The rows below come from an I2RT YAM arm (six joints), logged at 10 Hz.
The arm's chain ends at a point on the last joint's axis. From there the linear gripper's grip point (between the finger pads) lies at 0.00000 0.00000 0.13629 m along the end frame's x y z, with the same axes.
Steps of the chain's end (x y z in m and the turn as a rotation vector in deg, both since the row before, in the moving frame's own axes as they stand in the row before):
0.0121, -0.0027, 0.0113, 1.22, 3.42, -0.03
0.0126, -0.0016, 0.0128, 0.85, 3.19, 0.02
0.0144, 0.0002, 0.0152, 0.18, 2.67, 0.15
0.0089, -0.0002, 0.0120, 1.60, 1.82, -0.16
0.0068, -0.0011, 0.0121, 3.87, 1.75, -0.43
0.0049, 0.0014, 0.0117, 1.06, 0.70, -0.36
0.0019, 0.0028, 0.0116, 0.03, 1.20, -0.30
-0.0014, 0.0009, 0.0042, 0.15, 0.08, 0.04
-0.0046, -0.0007, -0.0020, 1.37, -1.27, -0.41
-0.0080, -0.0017, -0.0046, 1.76, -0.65, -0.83
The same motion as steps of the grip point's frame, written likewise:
0.0202, -0.0056, 0.0110, 1.22, 3.42, -0.03
0.0202, -0.0036, 0.0126, 0.85, 3.19, 0.02
0.0207, -0.0002, 0.0151, 0.18, 2.67, 0.15
0.0132, -0.0040, 0.0119, 1.60, 1.82, -0.16
0.0109, -0.0103, 0.0117, 3.87, 1.75, -0.43
0.0066, -0.0011, 0.0117, 1.06, 0.70, -0.36
0.0048, 0.0027, 0.0116, 0.03, 1.20, -0.30
-0.0012, 0.0005, 0.0042, 0.15, 0.08, 0.04
-0.0076, -0.0039, -0.0021, 1.37, -1.27, -0.41
-0.0096, -0.0059, -0.0047, 1.76, -0.65, -0.83

